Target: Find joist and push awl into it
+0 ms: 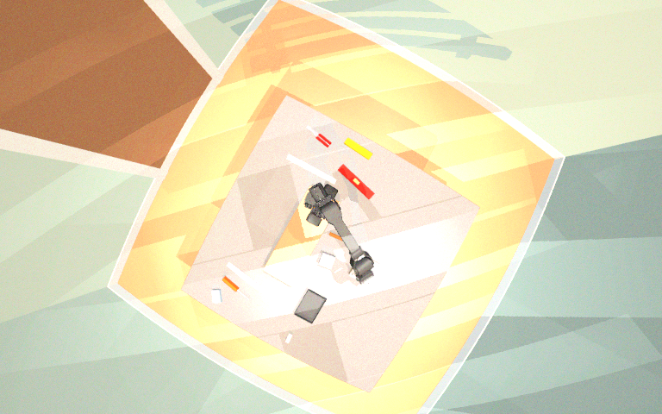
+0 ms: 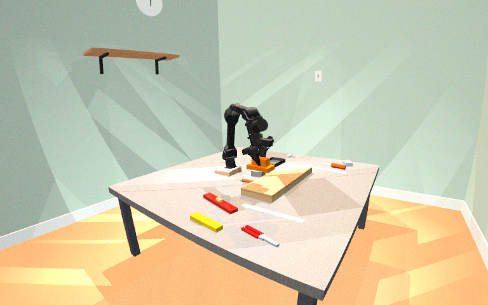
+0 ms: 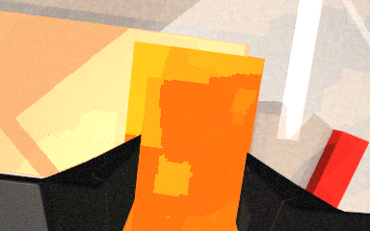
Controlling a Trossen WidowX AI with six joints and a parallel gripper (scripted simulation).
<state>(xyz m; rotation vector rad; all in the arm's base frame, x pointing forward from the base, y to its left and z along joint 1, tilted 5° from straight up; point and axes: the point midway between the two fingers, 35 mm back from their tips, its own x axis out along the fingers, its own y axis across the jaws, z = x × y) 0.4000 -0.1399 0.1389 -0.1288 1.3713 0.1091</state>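
My gripper tip is now 310 mm past the dark grey tray, 480 mm to the right of it and 140 mm above it. The rest, counted from my gripper tip: awl (210 mm behind, 70 mm to the left, 150 mm below); red level (80 mm behind, 210 mm to the right, 140 mm below); stud finder (20 mm behind, 20 mm above).
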